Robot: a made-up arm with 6 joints.
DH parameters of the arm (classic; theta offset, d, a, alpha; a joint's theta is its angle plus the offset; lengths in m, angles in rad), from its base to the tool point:
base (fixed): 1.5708 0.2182 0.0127 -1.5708
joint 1: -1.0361 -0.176 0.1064 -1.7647
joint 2: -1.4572 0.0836 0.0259 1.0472
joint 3: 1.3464 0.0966 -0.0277 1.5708
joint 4: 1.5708 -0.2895 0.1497 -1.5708
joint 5: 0 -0.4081 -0.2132 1.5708
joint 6: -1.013 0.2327 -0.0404 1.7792
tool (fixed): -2.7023 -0.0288 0 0
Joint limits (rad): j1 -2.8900..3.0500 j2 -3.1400..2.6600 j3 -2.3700..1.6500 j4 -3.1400..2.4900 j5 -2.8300..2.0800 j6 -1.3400..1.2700
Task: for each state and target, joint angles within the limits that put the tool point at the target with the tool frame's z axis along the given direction. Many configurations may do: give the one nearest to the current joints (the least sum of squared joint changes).
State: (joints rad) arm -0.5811 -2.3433 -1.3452 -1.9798 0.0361 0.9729
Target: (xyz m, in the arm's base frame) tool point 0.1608 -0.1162 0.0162 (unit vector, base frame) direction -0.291 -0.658 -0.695
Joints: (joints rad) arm 0.2606 -2.8150 -1.9897 -1.1068 -0.4181 0.2381
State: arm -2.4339 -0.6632 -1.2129 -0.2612 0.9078 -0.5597
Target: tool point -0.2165 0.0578 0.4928 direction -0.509 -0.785 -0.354
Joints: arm -1.6798 0.0886 -1.2031 -0.4283 1.0025 0.2507
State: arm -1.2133 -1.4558 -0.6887 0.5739 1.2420 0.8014
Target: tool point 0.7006 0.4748 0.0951 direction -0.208 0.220 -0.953
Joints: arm -0.5931 -1.0836 -0.5909 0.5194 1.8828 0.2776
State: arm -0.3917 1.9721 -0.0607 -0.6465 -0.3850 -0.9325
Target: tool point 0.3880 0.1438 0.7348 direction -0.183 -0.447 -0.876
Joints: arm -0.9326 2.0949 -0.7896 -0.0310 0.4833 -1.3400
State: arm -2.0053 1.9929 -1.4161 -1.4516 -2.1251 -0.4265
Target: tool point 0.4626 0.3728 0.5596 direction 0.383 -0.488 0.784
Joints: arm -2.1619 2.2366 -1.1906 -1.7958 -1.9080 -1.3284
